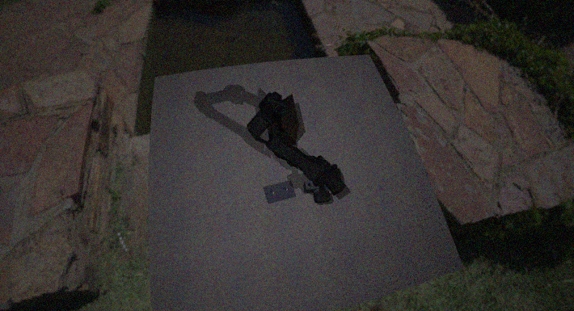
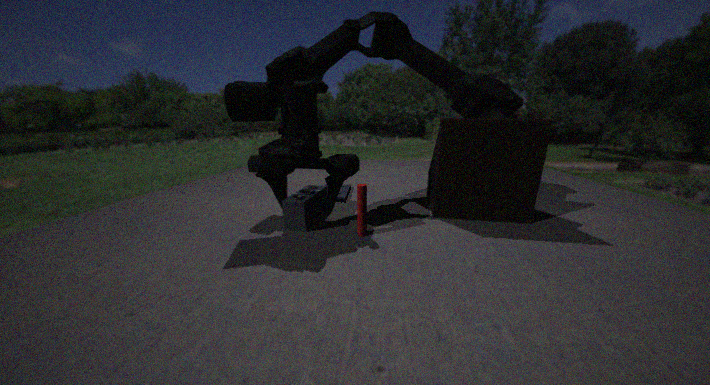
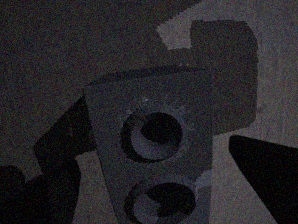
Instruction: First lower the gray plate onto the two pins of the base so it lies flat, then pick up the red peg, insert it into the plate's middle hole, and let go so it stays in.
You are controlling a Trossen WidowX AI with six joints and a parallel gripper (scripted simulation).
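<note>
Now: the base 15 cm to the right of my gripper tip, 3 cm behind it and 1 cm below it. Round my gripper tip: gray plate 2 cm above; red peg 10 cm behind, 5 cm to the left, 2 cm above.
</note>
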